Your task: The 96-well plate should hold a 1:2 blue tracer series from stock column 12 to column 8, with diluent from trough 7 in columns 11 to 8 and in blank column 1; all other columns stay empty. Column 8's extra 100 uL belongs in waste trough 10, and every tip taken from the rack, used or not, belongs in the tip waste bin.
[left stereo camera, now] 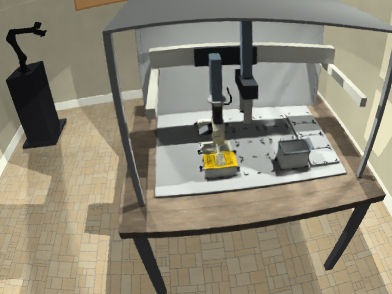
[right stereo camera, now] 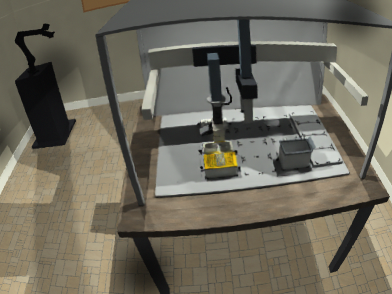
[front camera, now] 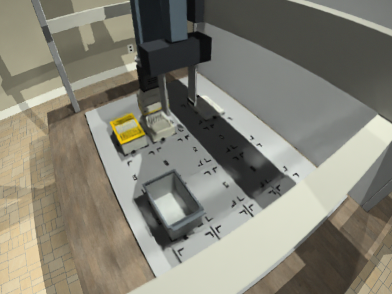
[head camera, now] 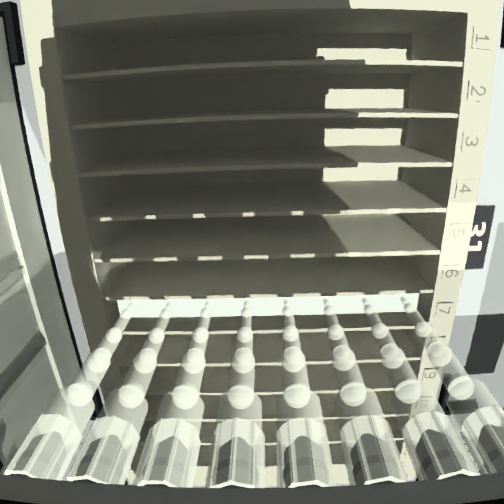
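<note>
The pipetting head is low at the trough carrier. In the head view, eight translucent tips reach down to the pale strip in trough 7; their exact depth and fill cannot be told. The yellow tip rack stands beside the carrier. The pale 96-well plate lies farther back, partly in shade; its wells are too small to read. The grey tip waste bin stands apart. The parked gripper is open and empty.
The dark gripper body hangs beside the head. A gantry beam spans the rear. Frame posts stand at the table's sides. A black robot arm stands on a pedestal at left.
</note>
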